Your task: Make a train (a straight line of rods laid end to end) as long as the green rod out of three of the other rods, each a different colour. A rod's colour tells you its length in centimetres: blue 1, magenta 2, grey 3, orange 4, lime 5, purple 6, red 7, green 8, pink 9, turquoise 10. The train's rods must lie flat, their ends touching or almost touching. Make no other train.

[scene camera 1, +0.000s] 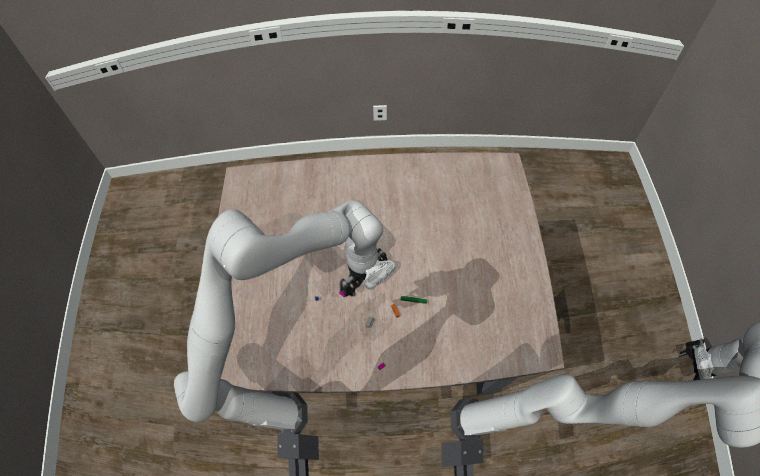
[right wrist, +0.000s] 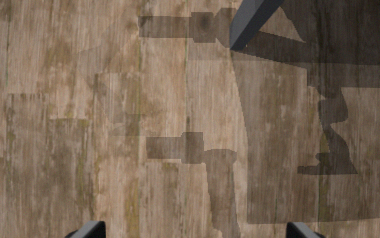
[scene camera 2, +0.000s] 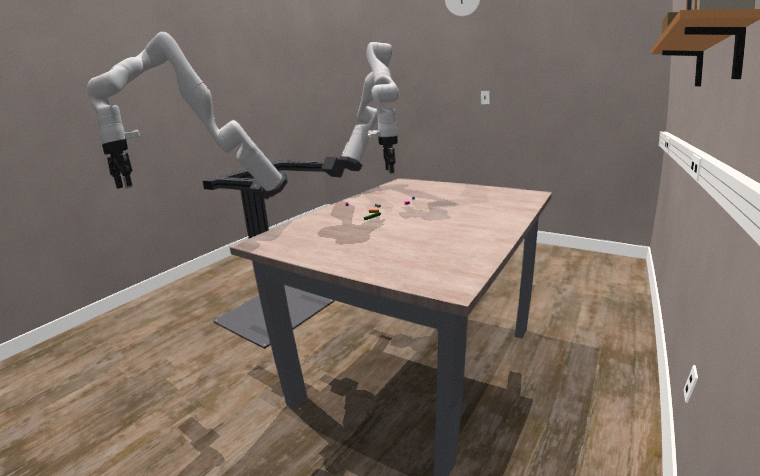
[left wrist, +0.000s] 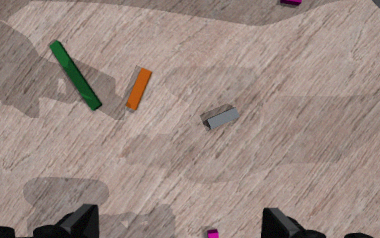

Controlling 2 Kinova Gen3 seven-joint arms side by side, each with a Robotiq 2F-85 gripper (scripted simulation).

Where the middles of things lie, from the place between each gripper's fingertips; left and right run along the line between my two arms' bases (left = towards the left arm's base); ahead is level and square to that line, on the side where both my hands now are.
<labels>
Right now my left hand is 10 mm short of the green rod [left wrist: 65,60], 140 mm to the left of it and 150 mm above it.
The green rod is 340 mm ahead of my right hand [scene camera 2: 124,187], 780 mm to the left of it and 280 mm below it.
</labels>
